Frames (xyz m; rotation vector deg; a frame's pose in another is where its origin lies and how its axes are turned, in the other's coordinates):
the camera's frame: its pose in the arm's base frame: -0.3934 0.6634 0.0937 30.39 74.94 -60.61
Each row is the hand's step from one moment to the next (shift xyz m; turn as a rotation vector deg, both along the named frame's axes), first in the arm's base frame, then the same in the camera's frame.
Working: the arm's base frame: its pose in the camera's frame: 0.2694 0.0506 0.7270 -30.39 -74.94 60.61

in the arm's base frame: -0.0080 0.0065 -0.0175 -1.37 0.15 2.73
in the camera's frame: 0.0151 0.0003 -0.0136 -2.51 -1.74 -0.18
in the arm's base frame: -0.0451 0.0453 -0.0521 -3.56 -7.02 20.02
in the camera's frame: 0.0383 -0.0053 -0.0728 -16.31 -11.00 8.71
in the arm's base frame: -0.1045 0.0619 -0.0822 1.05 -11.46 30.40
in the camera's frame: 0.0663 -0.0413 -0.1241 -25.05 -11.56 17.20
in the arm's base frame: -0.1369 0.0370 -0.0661 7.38 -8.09 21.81
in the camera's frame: 0.0619 -0.0843 -0.1164 -18.57 -2.57 15.63
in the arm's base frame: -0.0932 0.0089 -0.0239 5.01 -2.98 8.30
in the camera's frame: 0.0275 -0.0699 -0.0608 -7.28 0.95 6.99
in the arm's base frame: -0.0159 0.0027 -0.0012 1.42 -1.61 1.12
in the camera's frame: 0.0016 -0.0121 -0.0107 -0.66 0.20 2.32
